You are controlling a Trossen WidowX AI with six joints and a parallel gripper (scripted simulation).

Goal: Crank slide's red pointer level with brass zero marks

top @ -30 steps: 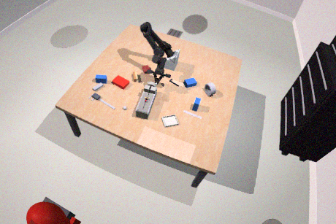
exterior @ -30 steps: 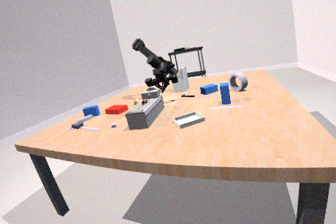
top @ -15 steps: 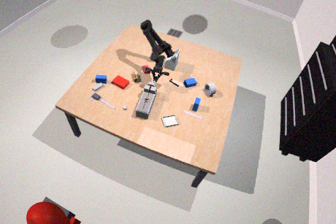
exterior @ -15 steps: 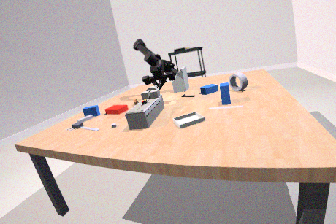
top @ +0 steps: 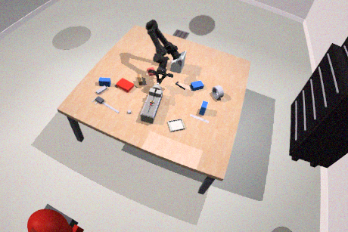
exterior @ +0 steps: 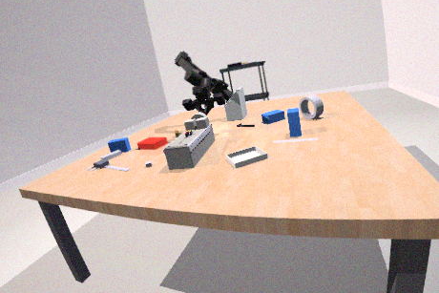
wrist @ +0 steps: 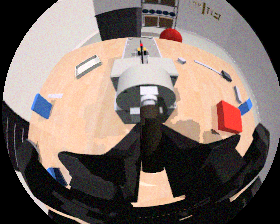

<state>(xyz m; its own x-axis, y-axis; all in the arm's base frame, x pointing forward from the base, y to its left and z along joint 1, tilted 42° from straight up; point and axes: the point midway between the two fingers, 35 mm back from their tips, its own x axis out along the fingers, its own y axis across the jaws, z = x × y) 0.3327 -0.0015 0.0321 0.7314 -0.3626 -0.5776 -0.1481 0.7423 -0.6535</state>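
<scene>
The red pointer is 190 mm ahead of my gripper tip, 20 mm to the left of it and 10 mm below it. From my gripper tip the other things lie so: red block: 260 mm to the right, 80 mm below, 50 mm ahead; white tray: 240 mm to the left, 230 mm ahead, 90 mm below; dark crank handle: 20 mm behind, 20 mm above.
</scene>
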